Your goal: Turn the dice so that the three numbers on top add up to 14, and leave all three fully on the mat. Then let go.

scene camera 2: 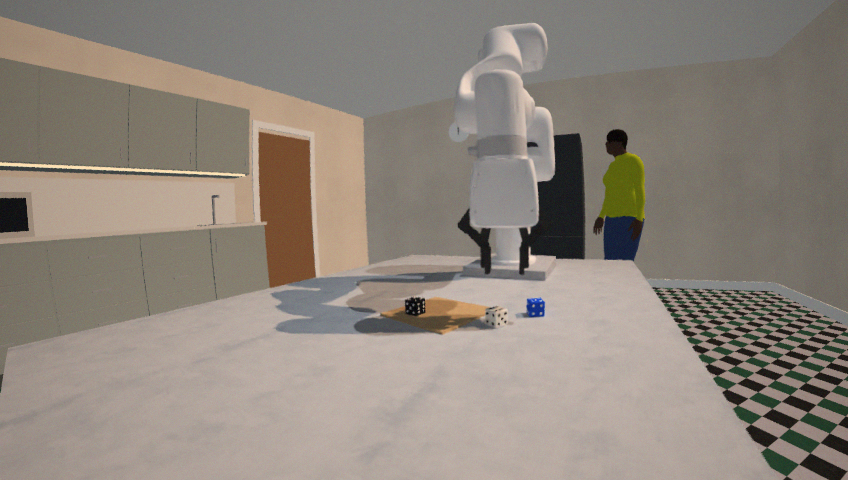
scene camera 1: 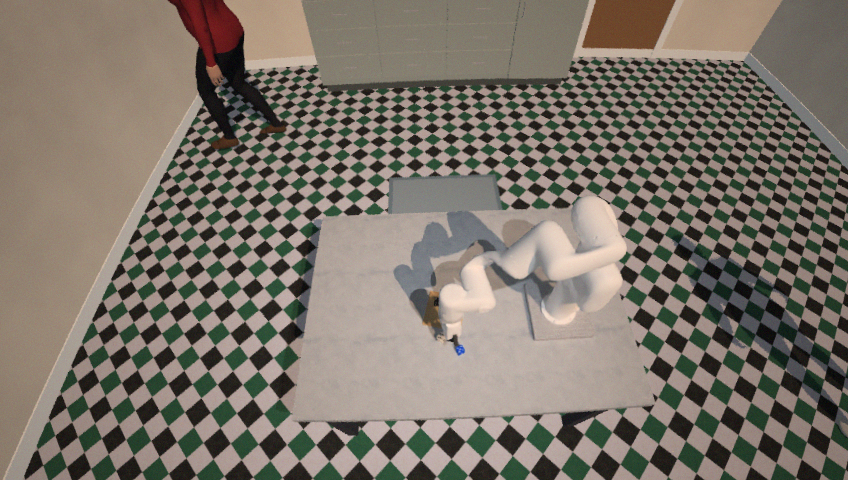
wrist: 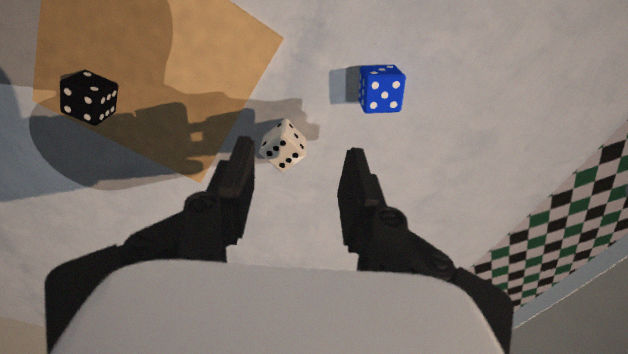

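Observation:
The orange mat lies on the table. The black die sits on it near its edge; its top looks like 4. The white die rests on the table just off the mat, turned at an angle; its top looks like 6. The blue die rests on the table farther from the mat; its top looks like 5. My gripper is open and empty, above table height; the white die shows between its fingertips in the wrist view.
The grey table carries the arm's base plate. The arm casts shadows over the mat. The table's edge and tiled floor show at right in the wrist view. A person in red and one in yellow stand away from the table.

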